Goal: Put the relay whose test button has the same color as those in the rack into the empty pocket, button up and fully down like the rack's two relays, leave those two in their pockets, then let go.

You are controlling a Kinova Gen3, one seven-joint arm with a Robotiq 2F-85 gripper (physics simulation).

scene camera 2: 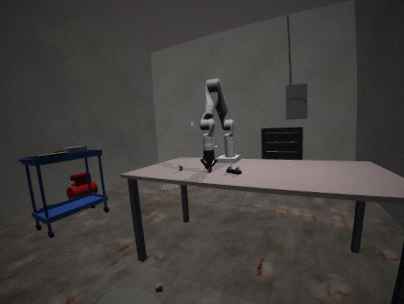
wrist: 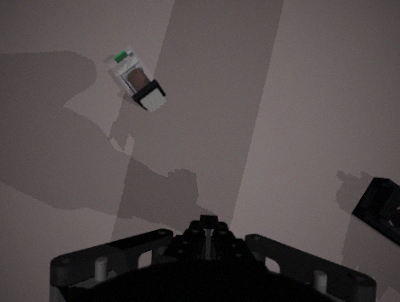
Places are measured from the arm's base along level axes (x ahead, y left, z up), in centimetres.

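Pixels of known places: gripper, fingertip midpoint: (scene camera 2: 209, 172) (wrist: 208, 227); arm's base, origin of the base link: (scene camera 2: 230, 156).
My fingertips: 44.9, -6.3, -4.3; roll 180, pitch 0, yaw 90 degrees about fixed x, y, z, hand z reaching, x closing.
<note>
Ahead of a thing's pixels: the offset from my fingertips to its middle, as dx, dy, dz. Level surfaces: height alone.
My gripper (scene camera 2: 209, 170) (wrist: 208, 227) is shut with nothing between its fingers, low over the table, left of the rack. The black rack (scene camera 2: 233, 171) (wrist: 376, 201) is cut off at the wrist view's right edge; its relays' button colors do not show. A clear relay with a green button {-11.2, -5.7, +1.4} (wrist: 137, 79) lies on its side ahead of the fingers. A small relay {-2.5, -23.4, +2.2} (scene camera 2: 180, 168) is on the table left of the gripper; its button is too small to read. A small dark and pale object {+61.3, -7.2, -39.7} (scene camera 2: 159, 288), looking like a relay, shows against the floor before the table. No orange-button relay can be made out.
The pink-grey table {dz +0.0} (scene camera 2: 310, 175) bears the arm's base (scene camera 2: 229, 158) at its back edge. A blue cart (scene camera 2: 70, 206) stands left of the table with a red tank (scene camera 2: 82, 189) behind it. A dark drawer cabinet (scene camera 2: 282, 137) is behind the table.
</note>
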